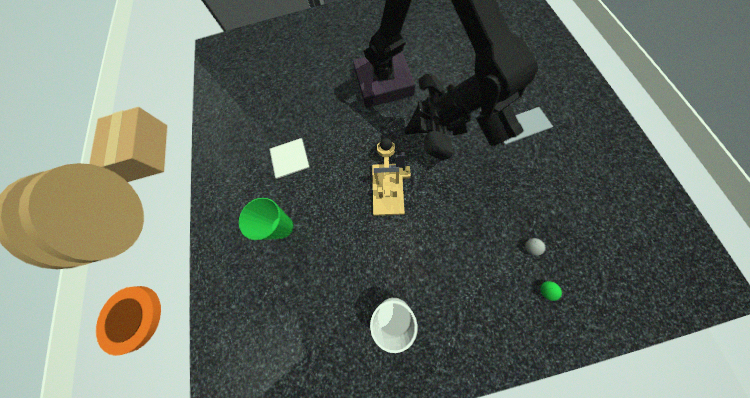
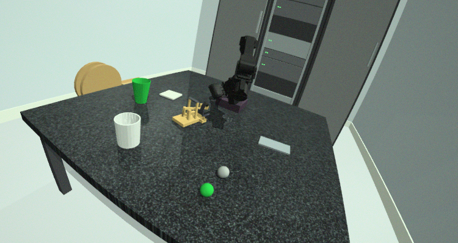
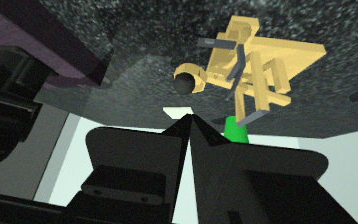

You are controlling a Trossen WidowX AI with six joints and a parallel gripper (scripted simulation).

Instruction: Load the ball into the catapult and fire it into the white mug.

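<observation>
The black ball is 10 mm behind my gripper tip, 50 mm to the right of it and 70 mm below it. Round my gripper tip: white tile: 20 mm behind, 340 mm to the right, 120 mm below; then green cup: 180 mm ahead, 340 mm to the right, 100 mm below; then grey plate: 70 mm behind, 340 mm to the left, 120 mm below.
</observation>
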